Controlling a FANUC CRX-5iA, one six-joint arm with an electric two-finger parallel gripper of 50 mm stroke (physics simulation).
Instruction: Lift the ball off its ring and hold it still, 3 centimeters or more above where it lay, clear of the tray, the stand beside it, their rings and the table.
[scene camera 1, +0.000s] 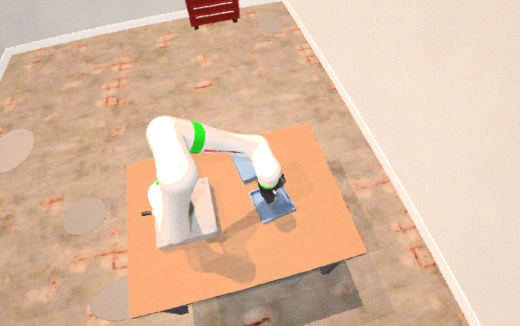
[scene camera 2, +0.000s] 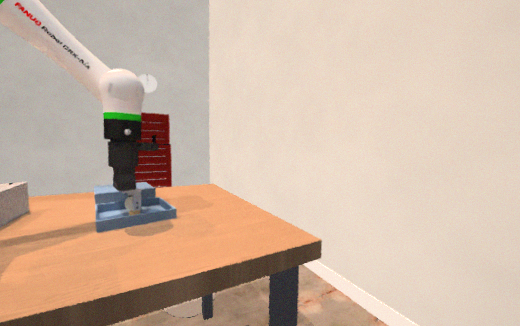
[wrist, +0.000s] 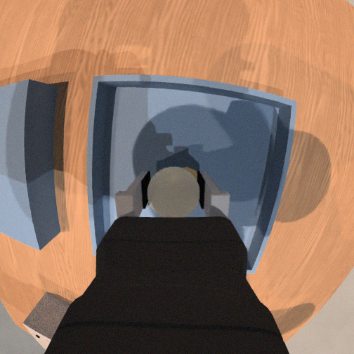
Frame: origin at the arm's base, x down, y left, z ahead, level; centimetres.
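Where they show: gripper, fingertip midpoint: (scene camera 1: 271, 199) (scene camera 2: 134, 208).
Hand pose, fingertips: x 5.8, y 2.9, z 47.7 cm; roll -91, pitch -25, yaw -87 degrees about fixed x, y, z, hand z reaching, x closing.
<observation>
Each offset is from my fingertips to the top centre of the thing. "spot": to the spot under its first point. Level surfaces: height alone.
The pale round ball @(dx -3.8, dy -0.3, dz -0.4 cm) (scene camera 2: 129, 203) (wrist: 173, 192) is between the fingers of my gripper (scene camera 2: 135, 202) (wrist: 173, 182), which is shut on it from two sides. It is low inside the blue tray @(dx -0.7, dy -1.1, dz +0.2 cm) (scene camera 1: 265, 212) (scene camera 2: 112, 223) (wrist: 102, 150). The tan ring @(spot: dx +1.0, dy -2.5, dz +0.4 cm) (scene camera 2: 134, 213) (wrist: 190, 171) shows below the ball, mostly covered by it in the wrist view. Whether the ball touches the ring or is slightly above it, I cannot tell. In scene camera 1 the gripper (scene camera 1: 271, 201) points down into the tray and hides the ball.
The blue stand (scene camera 1: 243, 170) (scene camera 2: 104, 194) (wrist: 42, 160) is beside the tray, with a narrow strip of table @(dx +2.1 cm) (scene camera 1: 305, 235) (scene camera 2: 225, 225) (wrist: 77, 165) between them. Its ring does not show. The tray's raised walls surround the fingers. The robot's base plate (scene camera 1: 204, 215) is on the table.
</observation>
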